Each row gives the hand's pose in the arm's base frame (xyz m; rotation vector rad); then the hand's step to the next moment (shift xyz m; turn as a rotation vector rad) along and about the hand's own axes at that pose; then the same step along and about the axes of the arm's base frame.
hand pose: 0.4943 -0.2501 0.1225 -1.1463 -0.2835 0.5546
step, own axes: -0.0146 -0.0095 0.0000 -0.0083 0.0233 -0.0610
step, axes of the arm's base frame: -0.0096 -0.0109 0.0097 0.0164 -0.0452 -0.0450
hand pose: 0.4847 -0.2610 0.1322 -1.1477 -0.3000 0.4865
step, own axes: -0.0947 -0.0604 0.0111 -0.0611 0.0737 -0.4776
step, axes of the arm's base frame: -0.0735 -0.0594 0.0617 0.1550 -0.3870 -0.2519
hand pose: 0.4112 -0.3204 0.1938 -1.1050 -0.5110 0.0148
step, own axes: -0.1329 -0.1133 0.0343 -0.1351 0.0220 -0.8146
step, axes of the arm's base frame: -0.1583 -0.0578 0.0574 0.2124 -0.7160 -0.3529
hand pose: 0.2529 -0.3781 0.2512 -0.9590 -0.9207 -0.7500
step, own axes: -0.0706 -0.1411 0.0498 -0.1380 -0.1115 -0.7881
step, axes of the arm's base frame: -0.1654 -0.0009 -0.0011 0.0891 -0.7438 -0.3023
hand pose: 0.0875 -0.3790 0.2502 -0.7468 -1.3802 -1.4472
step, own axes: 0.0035 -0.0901 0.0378 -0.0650 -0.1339 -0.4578
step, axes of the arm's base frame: -0.0910 0.0262 -0.0243 -0.0171 -0.4429 -0.1878
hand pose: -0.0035 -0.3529 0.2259 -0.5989 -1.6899 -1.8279
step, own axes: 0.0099 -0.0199 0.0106 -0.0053 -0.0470 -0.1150
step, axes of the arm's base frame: -0.0213 0.0102 -0.0070 -0.0214 -0.1120 -0.0496
